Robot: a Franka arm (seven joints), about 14 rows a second.
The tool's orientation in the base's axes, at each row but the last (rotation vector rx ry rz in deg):
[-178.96, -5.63, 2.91]
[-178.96, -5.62, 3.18]
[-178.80, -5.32, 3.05]
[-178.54, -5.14, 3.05]
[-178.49, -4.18, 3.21]
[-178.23, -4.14, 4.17]
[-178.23, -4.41, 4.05]
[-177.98, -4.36, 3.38]
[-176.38, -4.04, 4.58]
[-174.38, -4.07, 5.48]
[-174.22, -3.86, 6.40]
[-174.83, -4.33, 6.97]
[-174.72, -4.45, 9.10]
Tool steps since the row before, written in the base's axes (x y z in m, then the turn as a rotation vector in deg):
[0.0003, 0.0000, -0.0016, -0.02, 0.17, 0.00]
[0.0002, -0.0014, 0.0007, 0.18, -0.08, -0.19]
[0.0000, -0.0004, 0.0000, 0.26, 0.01, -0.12]
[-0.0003, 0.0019, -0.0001, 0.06, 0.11, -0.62]
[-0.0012, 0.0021, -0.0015, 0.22, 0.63, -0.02]
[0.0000, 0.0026, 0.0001, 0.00, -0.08, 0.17]
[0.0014, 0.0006, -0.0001, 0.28, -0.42, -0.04]
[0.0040, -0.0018, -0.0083, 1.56, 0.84, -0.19]
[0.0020, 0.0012, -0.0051, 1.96, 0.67, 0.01]
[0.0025, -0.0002, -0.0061, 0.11, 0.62, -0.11]
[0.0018, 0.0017, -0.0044, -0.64, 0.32, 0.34]
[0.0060, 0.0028, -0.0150, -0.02, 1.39, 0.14]
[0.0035, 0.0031, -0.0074, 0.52, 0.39, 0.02]
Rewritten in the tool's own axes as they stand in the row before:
[0.0004, 0.0000, 0.0016, -0.01, -0.17, 0.00]
[0.0001, 0.0014, -0.0007, 0.18, 0.09, 0.18]
[0.0000, 0.0004, 0.0000, 0.26, 0.01, 0.11]
[-0.0002, -0.0019, 0.0002, 0.09, -0.09, 0.62]
[-0.0010, -0.0021, 0.0016, 0.25, -0.62, 0.03]
[0.0001, -0.0026, 0.0000, -0.01, 0.07, -0.17]
[0.0014, -0.0005, 0.0001, 0.26, 0.43, 0.02]
[0.0042, 0.0023, 0.0081, 1.61, -0.76, 0.16]
[0.0023, -0.0008, 0.0050, 1.99, -0.58, -0.07]
[0.0029, 0.0009, 0.0059, 0.15, -0.60, 0.16]
[0.0022, -0.0012, 0.0044, -0.65, -0.38, -0.26]
[0.0073, -0.0012, 0.0146, 0.04, -1.40, -0.02]
[0.0044, -0.0023, 0.0072, 0.54, -0.37, -0.04]

